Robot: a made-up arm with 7 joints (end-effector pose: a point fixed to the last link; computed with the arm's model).
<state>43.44 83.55 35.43 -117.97 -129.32 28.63 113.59</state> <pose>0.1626 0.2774 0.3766 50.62 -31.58 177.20</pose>
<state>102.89 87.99 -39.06 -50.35 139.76 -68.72 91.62</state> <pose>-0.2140 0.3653 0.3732 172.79 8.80 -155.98</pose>
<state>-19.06 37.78 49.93 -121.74 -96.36 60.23 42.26</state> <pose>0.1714 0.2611 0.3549 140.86 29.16 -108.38</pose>
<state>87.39 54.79 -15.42 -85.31 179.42 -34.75 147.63</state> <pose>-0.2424 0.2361 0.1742 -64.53 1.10 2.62</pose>
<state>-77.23 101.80 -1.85 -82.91 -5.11 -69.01 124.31</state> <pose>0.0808 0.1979 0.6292 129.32 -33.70 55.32</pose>
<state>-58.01 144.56 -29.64 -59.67 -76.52 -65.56 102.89</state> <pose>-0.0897 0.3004 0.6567 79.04 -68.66 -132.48</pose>
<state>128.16 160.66 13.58 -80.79 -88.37 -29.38 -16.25</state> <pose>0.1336 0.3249 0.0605 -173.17 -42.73 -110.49</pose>
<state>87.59 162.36 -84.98 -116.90 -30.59 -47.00 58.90</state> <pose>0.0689 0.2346 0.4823 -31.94 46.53 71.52</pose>
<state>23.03 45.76 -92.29 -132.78 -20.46 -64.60 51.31</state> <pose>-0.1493 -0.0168 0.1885 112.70 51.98 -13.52</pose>
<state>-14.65 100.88 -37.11 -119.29 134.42 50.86 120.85</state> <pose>0.1488 0.1741 0.3491 -50.36 -34.65 167.03</pose>
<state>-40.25 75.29 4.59 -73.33 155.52 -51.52 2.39</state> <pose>0.2007 0.3072 0.4885 -35.13 67.47 -62.11</pose>
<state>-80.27 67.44 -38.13 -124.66 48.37 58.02 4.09</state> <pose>0.1781 -0.0036 0.4253 122.51 -55.57 114.09</pose>
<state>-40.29 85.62 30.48 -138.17 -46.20 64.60 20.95</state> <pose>0.1048 0.1250 0.5485 95.72 50.14 -167.56</pose>
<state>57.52 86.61 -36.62 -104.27 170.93 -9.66 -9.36</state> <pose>-0.0326 0.2860 0.1734 -103.05 -33.64 172.73</pose>
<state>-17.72 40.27 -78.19 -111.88 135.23 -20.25 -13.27</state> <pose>0.1349 -0.0236 0.1110 -110.79 34.20 110.97</pose>
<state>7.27 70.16 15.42 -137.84 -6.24 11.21 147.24</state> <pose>0.1716 0.1584 0.3150 -175.02 53.27 94.37</pose>
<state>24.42 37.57 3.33 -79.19 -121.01 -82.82 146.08</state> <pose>0.0471 0.2496 0.0180 -93.88 -9.22 67.81</pose>
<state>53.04 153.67 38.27 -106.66 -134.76 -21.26 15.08</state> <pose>0.3888 0.0604 0.4353 -104.96 15.80 169.00</pose>
